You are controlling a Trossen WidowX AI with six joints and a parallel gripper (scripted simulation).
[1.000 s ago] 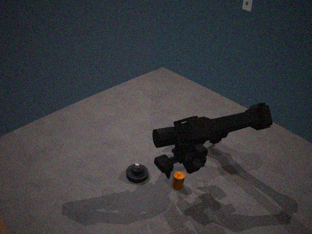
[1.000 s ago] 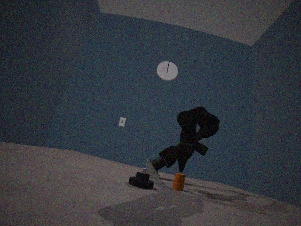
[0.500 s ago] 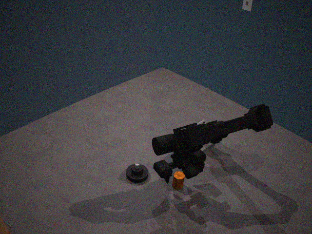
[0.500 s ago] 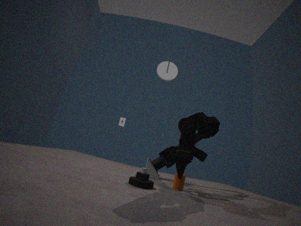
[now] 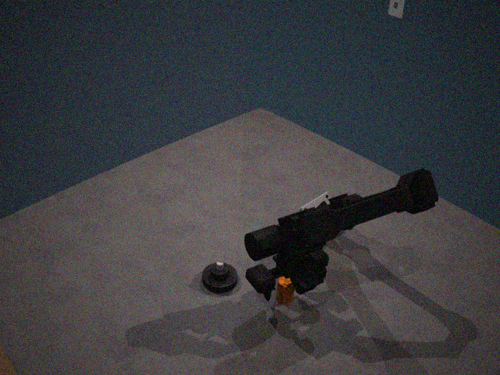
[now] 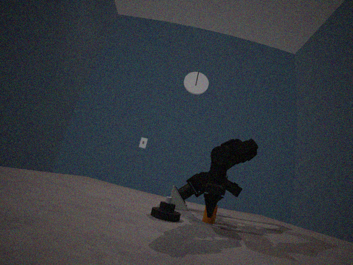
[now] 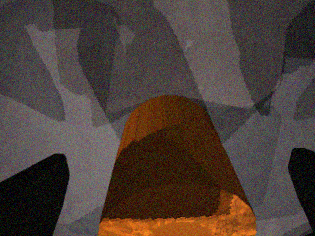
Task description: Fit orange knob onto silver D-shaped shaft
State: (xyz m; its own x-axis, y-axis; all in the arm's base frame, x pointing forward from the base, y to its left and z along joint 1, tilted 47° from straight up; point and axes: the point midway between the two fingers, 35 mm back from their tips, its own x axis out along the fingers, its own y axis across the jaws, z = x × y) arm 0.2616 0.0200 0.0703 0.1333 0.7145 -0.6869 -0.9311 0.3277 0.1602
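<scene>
Now: the orange knob 20 mm above my gripper tip. The rest, counted from my gripper tip: round pedestal: 150 mm to the right, 50 mm ahead, 10 mm above.
</scene>
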